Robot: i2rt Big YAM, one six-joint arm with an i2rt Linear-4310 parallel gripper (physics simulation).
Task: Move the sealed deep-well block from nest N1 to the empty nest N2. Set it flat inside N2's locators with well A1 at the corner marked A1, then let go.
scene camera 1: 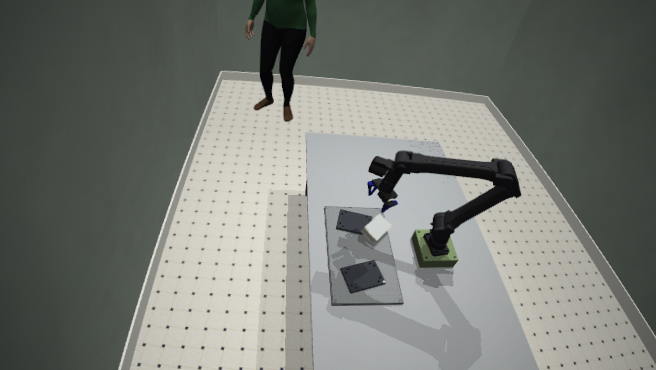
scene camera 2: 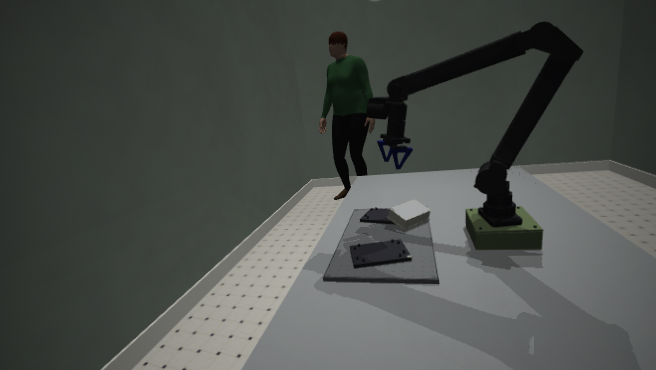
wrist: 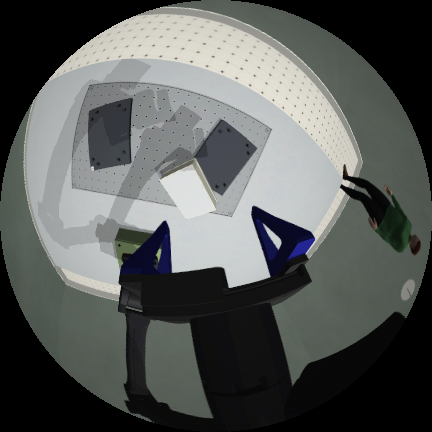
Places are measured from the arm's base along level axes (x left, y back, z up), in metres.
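Pixels of known places: gripper, fingertip midpoint: (scene camera 1: 375, 203) (scene camera 2: 392, 165) (wrist: 209, 216); arm's base, origin of the base link: (scene camera 1: 435, 244) (scene camera 2: 498, 218).
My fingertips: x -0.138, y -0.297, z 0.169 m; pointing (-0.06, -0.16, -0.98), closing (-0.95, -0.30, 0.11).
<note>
For each thing: its top centre in the pictures, then the offset to it from my fingertips.
- white deep-well block, middle of its top: (wrist: 191, 195) (scene camera 2: 408, 205) (scene camera 1: 377, 224) dx -0.005, dy +0.049, dz -0.154 m
- far dark nest, middle of its top: (wrist: 223, 159) (scene camera 2: 384, 212) (scene camera 1: 355, 220) dx -0.075, dy -0.034, dz -0.197 m
The white deep-well block (scene camera 1: 378, 227) (scene camera 2: 410, 212) (wrist: 189, 192) lies askew, overlapping one side of the far dark nest (scene camera 1: 351, 221) (scene camera 2: 376, 216) (wrist: 227, 152). It looks tilted and turned relative to that nest; what bears its outer side is hidden. The near dark nest (scene camera 1: 362, 276) (scene camera 2: 380, 252) (wrist: 110, 135) holds no block and has a small pale mark at one corner. Labels N1, N2 and well A1 are too small to read. My gripper (scene camera 1: 377, 202) (scene camera 2: 392, 164) (wrist: 209, 216) is open and empty, above and apart from the block, with blue fingers pointing down.
Both nests are on a grey perforated board (scene camera 1: 345, 298) (scene camera 2: 350, 274) (wrist: 80, 170). The arm's green base (scene camera 1: 435, 262) (scene camera 2: 505, 240) (wrist: 125, 240) stands right of the board in the scene views. A person in green (scene camera 1: 282, 50) (scene camera 2: 350, 90) (wrist: 397, 227) stands beyond the table.
</note>
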